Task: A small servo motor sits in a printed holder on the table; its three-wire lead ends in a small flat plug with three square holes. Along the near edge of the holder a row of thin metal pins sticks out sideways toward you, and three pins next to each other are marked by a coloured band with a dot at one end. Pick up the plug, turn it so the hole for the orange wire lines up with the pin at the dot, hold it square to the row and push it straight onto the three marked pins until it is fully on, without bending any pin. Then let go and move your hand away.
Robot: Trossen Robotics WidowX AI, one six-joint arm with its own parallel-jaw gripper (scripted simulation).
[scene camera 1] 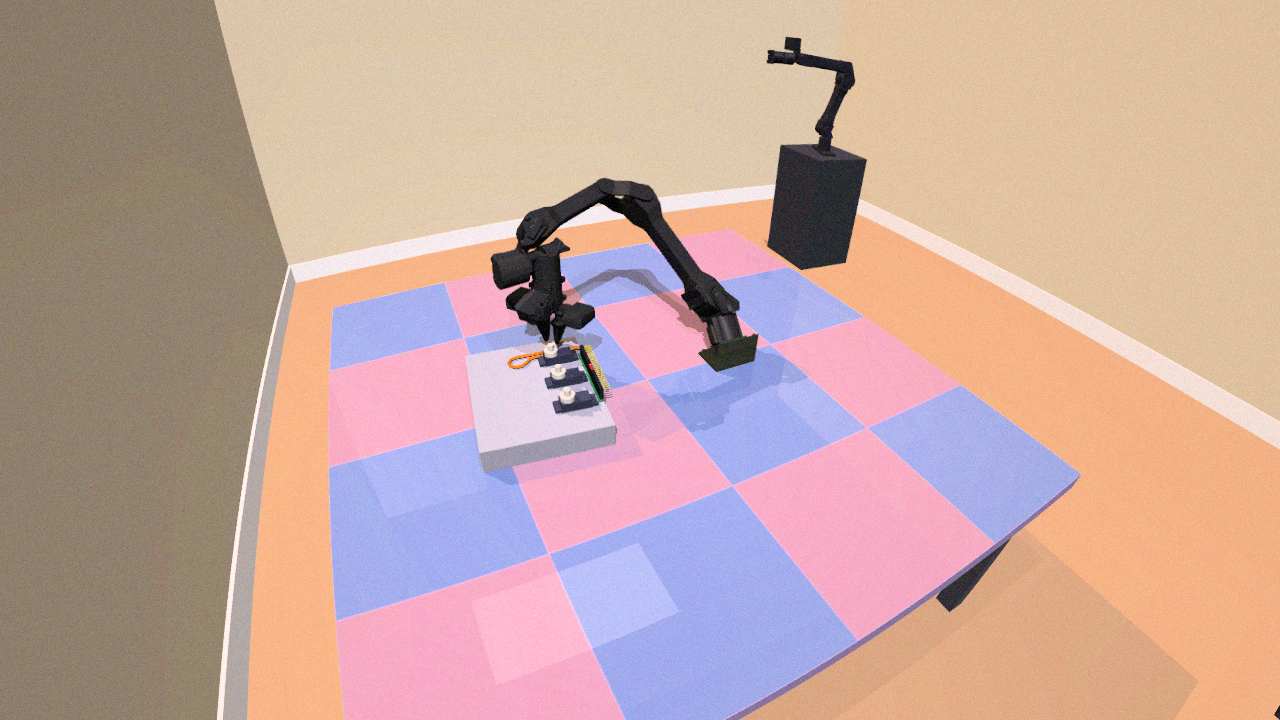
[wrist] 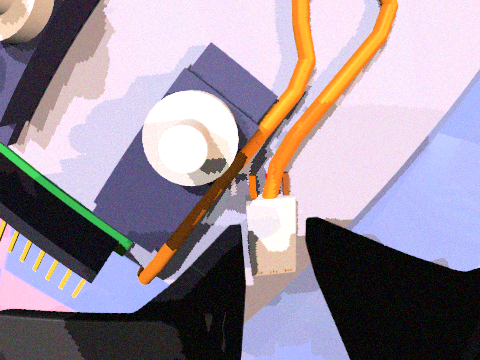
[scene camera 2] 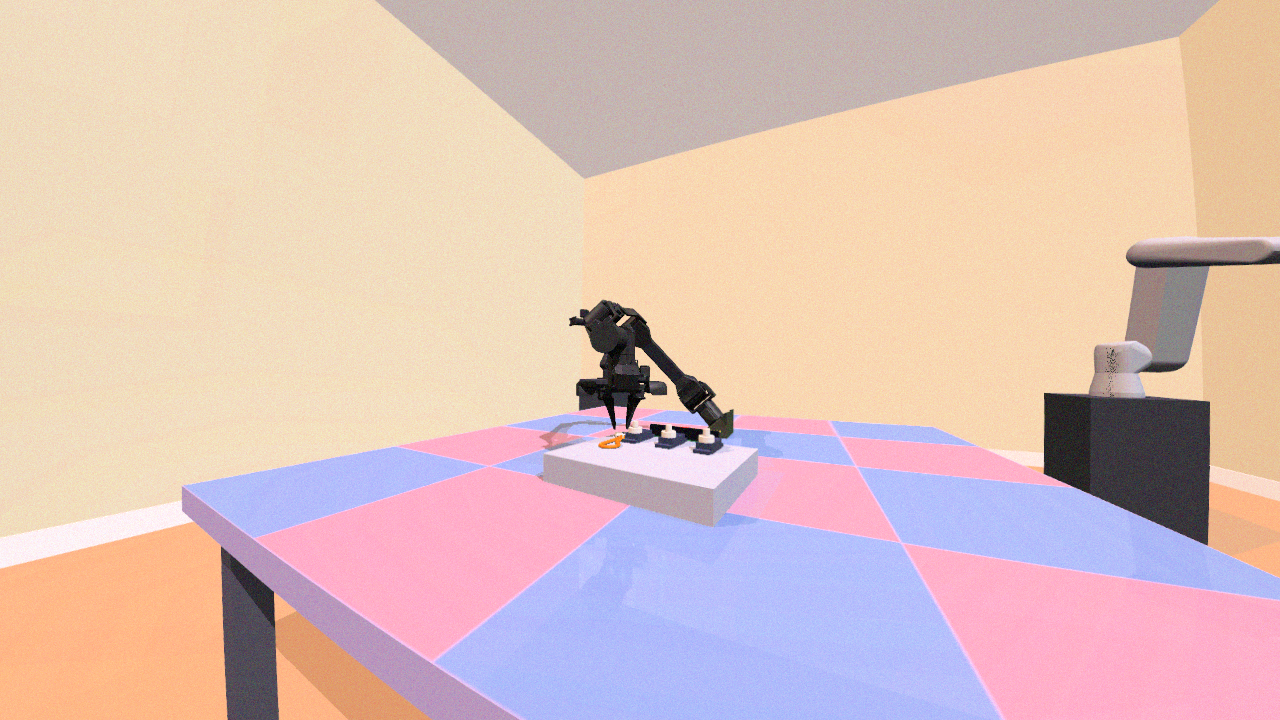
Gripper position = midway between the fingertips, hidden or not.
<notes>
I see my gripper point(scene camera 1: 552, 342) and a pale holder block point(scene camera 2: 698, 488).
My gripper also shows in the wrist view point(wrist: 273, 232) and in scene camera 2 point(scene camera 2: 620, 429). The pale holder block also shows in scene camera 1 point(scene camera 1: 515, 422) and in the wrist view point(wrist: 405, 89).
</notes>
